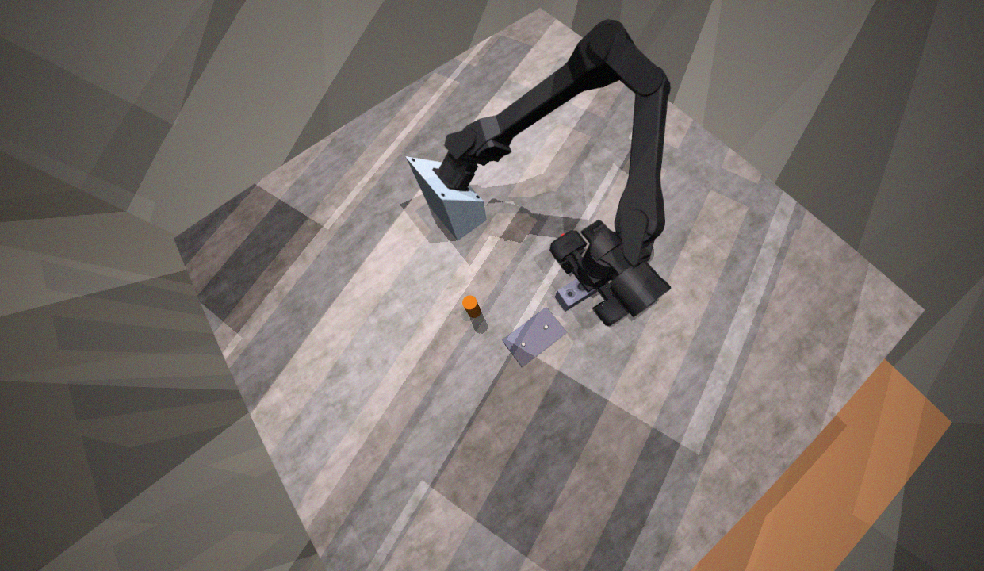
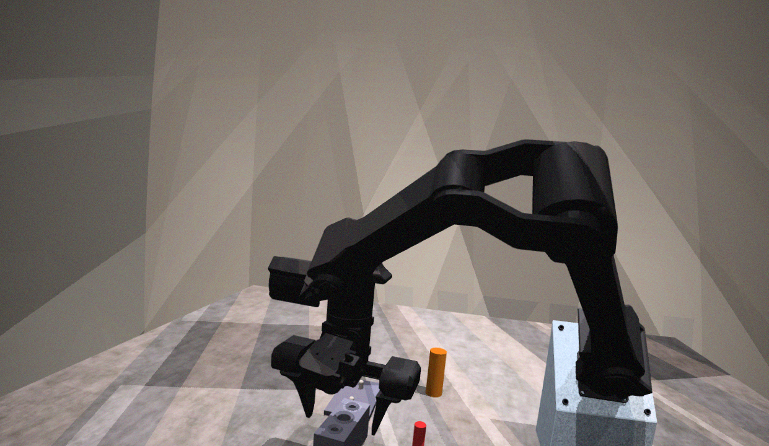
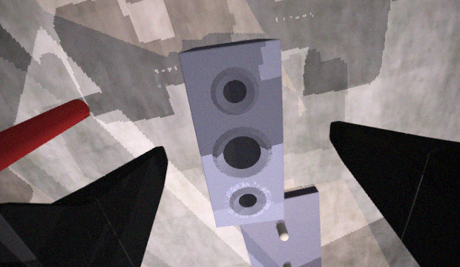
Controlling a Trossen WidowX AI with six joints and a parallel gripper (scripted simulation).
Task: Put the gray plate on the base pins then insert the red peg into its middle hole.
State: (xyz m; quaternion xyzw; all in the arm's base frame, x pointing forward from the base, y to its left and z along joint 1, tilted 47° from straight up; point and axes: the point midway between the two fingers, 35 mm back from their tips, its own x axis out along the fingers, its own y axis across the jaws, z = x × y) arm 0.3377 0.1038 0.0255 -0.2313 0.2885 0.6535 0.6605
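Right now my gripper tip is right at the gray plate. Round my gripper tip: orange cylinder 110 mm behind, 210 mm to the right; base 10 mm ahead, 140 mm to the right, 30 mm below; red peg 110 mm behind, 30 mm to the left.
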